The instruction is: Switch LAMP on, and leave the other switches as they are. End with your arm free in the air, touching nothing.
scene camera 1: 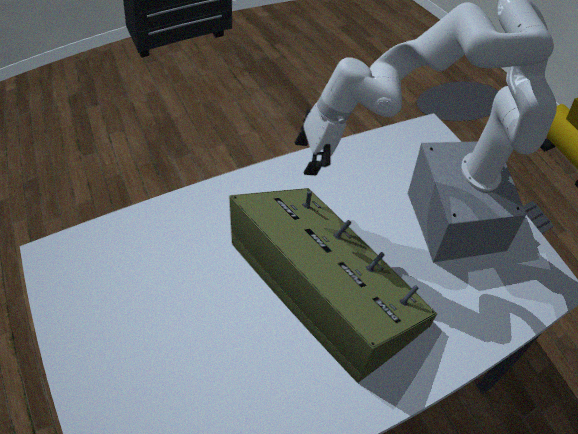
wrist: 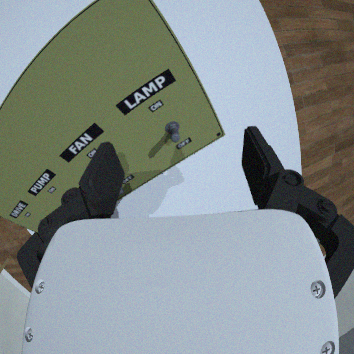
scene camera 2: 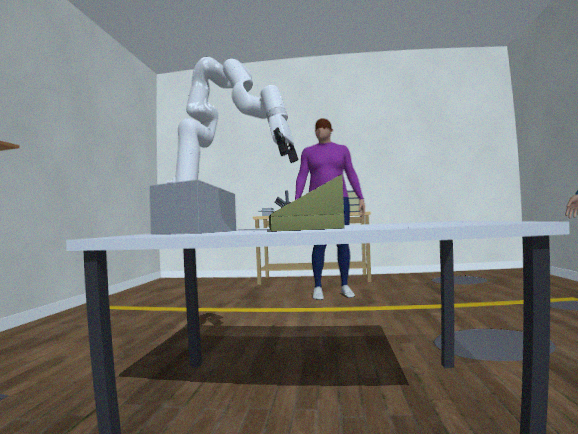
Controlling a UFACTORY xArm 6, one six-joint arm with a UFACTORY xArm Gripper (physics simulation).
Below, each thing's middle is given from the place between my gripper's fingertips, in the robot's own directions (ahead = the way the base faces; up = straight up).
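Labels:
Here I find the olive sloped switch box (scene camera 1: 357, 312), 190 mm to the left of my hand and 50 mm ahead of it, and 170 mm below it.

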